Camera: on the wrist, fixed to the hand. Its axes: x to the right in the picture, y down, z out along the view.
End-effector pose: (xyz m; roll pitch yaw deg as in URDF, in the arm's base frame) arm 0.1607 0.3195 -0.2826 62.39 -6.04 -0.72
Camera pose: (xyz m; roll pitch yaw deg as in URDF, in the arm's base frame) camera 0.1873 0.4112 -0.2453 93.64 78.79 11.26
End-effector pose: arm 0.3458 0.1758 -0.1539 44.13 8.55 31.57
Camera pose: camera 0.3195 0.2749 -0.1544 -22.07 73.77 -70.30
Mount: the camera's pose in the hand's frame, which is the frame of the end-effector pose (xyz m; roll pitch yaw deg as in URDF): 0.0292 0.0732 -0.0656 -5.49 29.81 -84.32
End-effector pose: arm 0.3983 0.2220 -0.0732 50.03 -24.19 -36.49
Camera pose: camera 0.4730 0.2878 -0.0485 63.54 59.29 -56.37
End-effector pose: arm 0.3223 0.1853 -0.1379 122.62 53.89 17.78
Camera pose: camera 0.4085 0.2295 -0.1043 -132.11 19.88 127.70
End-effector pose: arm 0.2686 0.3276 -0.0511 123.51 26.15 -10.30
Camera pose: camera 0.3391 0.3293 0.0233 -161.58 25.96 87.32
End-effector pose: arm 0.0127 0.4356 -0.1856 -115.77 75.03 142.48
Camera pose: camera 0.0907 0.4903 -0.2235 -97.23 -10.00 138.27
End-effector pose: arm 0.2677 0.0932 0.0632 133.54 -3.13 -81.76
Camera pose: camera 0.2683 0.0692 0.1629 166.97 16.16 2.19
